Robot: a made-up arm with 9 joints.
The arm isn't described. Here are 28 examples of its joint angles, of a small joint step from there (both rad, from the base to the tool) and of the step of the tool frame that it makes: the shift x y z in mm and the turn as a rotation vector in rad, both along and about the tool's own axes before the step.
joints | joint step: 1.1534 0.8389 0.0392 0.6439 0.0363 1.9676 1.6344 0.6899 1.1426 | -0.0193 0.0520 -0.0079 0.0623 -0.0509 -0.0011 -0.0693 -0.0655 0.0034
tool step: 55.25 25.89 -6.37 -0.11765 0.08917 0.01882
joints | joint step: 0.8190 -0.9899 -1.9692 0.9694 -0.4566 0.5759 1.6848 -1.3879 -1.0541 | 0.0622 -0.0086 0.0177 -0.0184 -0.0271 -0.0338 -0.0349 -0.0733 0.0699
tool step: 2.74 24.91 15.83 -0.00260 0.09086 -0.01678
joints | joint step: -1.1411 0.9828 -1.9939 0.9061 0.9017 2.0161 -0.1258 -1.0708 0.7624 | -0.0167 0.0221 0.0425 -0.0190 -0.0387 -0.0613 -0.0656 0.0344 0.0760
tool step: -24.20 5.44 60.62 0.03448 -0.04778 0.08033
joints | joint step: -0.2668 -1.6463 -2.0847 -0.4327 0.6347 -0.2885 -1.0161 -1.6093 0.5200 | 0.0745 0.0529 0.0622 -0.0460 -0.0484 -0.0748 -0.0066 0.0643 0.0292
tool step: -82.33 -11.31 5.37 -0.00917 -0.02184 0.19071
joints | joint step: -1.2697 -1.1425 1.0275 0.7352 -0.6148 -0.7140 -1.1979 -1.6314 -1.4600 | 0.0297 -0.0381 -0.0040 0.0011 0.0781 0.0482 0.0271 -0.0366 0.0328
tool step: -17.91 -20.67 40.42 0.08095 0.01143 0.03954
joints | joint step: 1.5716 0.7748 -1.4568 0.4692 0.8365 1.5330 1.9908 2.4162 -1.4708 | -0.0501 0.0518 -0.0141 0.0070 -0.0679 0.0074 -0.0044 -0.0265 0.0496
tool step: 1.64 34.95 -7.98 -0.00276 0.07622 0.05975
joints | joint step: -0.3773 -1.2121 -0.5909 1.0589 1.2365 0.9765 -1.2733 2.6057 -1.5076 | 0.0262 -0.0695 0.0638 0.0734 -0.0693 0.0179 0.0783 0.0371 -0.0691
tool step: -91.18 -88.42 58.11 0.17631 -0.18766 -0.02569
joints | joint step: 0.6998 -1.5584 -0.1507 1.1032 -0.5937 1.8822 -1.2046 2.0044 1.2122 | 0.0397 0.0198 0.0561 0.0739 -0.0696 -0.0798 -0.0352 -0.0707 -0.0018
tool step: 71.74 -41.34 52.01 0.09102 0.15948 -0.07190
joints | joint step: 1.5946 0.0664 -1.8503 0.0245 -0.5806 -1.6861 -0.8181 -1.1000 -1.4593 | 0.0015 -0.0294 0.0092 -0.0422 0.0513 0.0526 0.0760 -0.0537 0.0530
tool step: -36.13 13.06 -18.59 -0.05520 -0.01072 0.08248
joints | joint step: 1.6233 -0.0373 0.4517 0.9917 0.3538 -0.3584 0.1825 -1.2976 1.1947 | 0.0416 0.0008 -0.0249 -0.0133 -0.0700 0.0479 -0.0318 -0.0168 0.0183
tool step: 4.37 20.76 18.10 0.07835 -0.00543 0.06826
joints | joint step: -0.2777 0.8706 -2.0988 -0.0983 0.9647 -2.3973 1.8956 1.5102 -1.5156 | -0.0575 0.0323 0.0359 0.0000 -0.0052 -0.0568 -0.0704 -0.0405 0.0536
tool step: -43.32 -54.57 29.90 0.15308 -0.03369 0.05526
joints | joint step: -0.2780 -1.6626 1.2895 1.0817 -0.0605 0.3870 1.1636 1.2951 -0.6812 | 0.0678 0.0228 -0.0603 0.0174 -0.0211 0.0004 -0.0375 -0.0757 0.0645
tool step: 4.28 12.86 -30.59 -0.02284 0.04590 0.01408
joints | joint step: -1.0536 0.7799 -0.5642 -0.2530 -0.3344 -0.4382 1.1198 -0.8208 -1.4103 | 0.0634 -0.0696 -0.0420 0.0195 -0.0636 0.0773 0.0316 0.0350 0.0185
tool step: -30.42 -40.40 91.80 0.23271 0.14716 0.09433
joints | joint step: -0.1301 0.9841 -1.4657 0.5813 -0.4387 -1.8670 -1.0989 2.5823 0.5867 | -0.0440 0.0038 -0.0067 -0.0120 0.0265 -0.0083 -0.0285 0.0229 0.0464
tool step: 4.30 -7.82 30.51 0.05499 0.03301 -0.00266
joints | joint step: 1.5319 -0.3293 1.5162 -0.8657 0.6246 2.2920 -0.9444 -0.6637 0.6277 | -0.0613 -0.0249 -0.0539 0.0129 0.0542 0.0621 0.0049 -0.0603 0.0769
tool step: 23.46 1.99 -1.12 0.08460 0.04274 0.02352
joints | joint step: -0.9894 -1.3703 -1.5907 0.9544 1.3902 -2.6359 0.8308 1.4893 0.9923 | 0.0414 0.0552 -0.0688 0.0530 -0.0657 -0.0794 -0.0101 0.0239 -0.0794
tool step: -15.59 7.14 -25.70 -0.04157 -0.07033 -0.02263
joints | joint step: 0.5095 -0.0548 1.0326 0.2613 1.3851 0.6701 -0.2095 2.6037 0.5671 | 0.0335 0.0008 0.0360 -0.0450 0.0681 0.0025 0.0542 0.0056 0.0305
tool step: 1.28 27.58 -33.72 -0.05520 -0.09151 -0.07843
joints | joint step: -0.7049 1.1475 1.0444 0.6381 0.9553 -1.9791 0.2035 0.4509 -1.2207 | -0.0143 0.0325 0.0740 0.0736 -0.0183 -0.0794 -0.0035 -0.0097 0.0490
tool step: -4.91 1.65 0.81 0.08950 0.03756 0.13479
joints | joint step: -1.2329 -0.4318 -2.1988 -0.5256 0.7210 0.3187 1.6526 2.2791 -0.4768 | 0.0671 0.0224 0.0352 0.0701 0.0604 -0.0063 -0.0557 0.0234 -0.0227
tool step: -59.97 39.21 -10.22 -0.07713 -0.07730 -0.09450
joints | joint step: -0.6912 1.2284 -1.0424 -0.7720 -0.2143 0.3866 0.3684 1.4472 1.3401 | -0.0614 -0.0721 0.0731 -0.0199 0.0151 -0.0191 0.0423 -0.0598 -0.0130
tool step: 16.71 0.58 -36.64 -0.02906 -0.18848 -0.11817
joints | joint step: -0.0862 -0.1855 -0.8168 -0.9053 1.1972 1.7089 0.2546 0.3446 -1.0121 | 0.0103 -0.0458 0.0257 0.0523 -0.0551 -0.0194 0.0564 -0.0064 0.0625
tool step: -15.97 -14.52 -23.84 -0.00264 0.15762 -0.04401
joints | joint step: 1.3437 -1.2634 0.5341 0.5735 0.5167 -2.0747 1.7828 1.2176 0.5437 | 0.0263 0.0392 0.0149 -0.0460 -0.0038 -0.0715 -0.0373 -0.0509 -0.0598
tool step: -25.99 34.90 -45.54 -0.11513 -0.15065 -0.04429
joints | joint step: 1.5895 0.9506 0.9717 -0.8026 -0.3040 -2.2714 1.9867 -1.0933 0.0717 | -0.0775 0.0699 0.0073 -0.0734 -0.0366 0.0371 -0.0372 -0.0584 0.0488
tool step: 6.13 11.93 21.96 -0.02532 -0.03925 -0.00552
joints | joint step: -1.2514 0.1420 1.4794 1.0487 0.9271 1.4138 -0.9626 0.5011 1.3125 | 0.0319 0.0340 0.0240 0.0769 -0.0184 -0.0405 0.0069 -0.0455 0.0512
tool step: 11.79 -10.40 -2.86 -0.01357 -0.05924 -0.03678
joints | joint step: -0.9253 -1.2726 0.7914 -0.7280 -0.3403 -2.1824 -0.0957 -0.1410 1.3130 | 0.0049 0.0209 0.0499 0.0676 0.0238 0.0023 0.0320 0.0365 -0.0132
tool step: -5.09 5.52 -19.27 -0.07113 0.08667 0.01386
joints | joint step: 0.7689 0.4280 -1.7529 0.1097 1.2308 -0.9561 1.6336 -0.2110 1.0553 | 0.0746 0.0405 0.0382 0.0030 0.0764 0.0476 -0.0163 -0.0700 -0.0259
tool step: 5.85 -8.93 5.85 -0.12078 -0.14204 -0.02075
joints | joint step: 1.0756 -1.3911 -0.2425 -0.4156 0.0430 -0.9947 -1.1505 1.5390 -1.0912 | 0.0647 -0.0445 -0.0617 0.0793 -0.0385 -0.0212 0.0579 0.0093 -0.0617
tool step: -15.83 -35.72 43.40 0.05454 -0.13312 -0.16174
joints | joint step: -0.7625 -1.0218 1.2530 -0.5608 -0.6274 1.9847 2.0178 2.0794 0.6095 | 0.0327 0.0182 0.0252 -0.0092 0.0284 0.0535 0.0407 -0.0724 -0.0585
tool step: -24.31 -25.27 -5.11 -0.02100 -0.12725 -0.04725
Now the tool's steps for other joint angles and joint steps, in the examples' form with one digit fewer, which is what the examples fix.
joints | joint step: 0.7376 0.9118 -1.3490 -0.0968 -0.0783 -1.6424 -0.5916 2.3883 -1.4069 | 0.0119 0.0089 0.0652 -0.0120 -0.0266 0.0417 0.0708 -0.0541 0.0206
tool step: -22.4 -25.5 18.9 0.0022 -0.0427 -0.0316
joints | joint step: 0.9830 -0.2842 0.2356 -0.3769 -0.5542 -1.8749 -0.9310 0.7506 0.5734 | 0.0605 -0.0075 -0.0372 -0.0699 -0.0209 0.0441 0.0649 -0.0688 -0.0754
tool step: -22.7 10.4 -38.2 -0.1037 -0.1850 -0.0863
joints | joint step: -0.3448 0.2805 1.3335 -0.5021 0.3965 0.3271 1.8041 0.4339 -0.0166 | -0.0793 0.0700 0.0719 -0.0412 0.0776 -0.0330 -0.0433 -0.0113 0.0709
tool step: -25.1 -30.4 15.4 -0.0040 0.0189 -0.0806
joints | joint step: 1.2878 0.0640 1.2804 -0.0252 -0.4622 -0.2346 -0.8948 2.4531 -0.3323 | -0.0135 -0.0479 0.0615 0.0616 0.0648 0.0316 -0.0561 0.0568 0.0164
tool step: 17.8 -35.9 31.7 0.1225 0.0004 -0.0053
